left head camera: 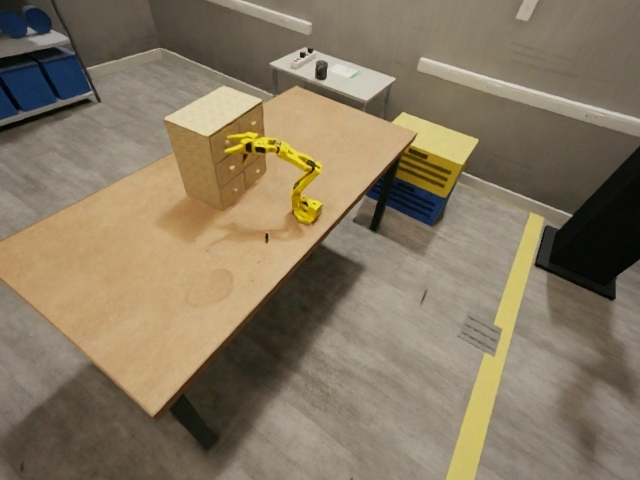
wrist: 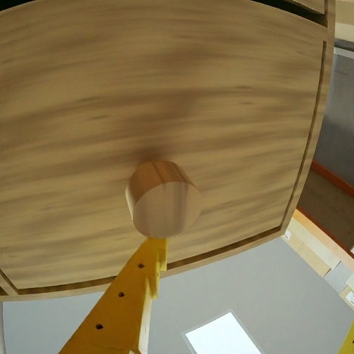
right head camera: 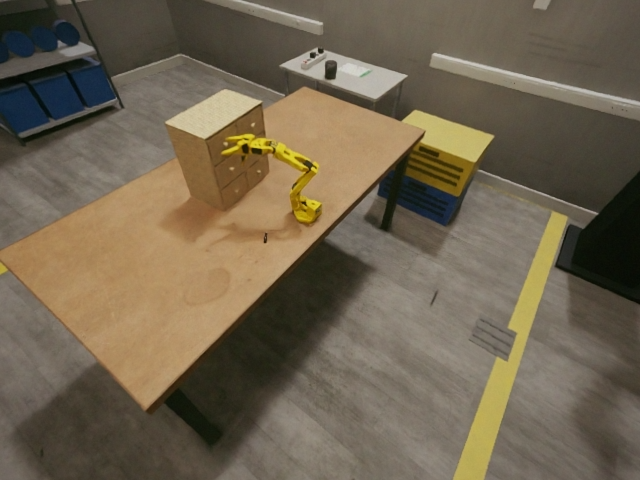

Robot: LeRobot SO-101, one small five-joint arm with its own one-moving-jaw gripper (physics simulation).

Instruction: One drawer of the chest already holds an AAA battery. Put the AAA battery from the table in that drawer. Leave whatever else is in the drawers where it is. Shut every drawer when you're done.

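Note:
The AAA battery, small and dark, is on the table near the arm's base. The wooden chest stands behind it; its drawers look shut in the head views. Their contents are hidden. My gripper is open and empty, at the upper left drawer. In the wrist view the round knob of a drawer front is large, and the tip of the notched jaw overlaps its lower picture edge. Contact is unclear. The moving jaw is almost wholly out of that view.
A dark seam shows at the neighbouring drawer in the wrist view. A side table stands behind the work table. Yellow and blue boxes stand on the floor beyond its right end.

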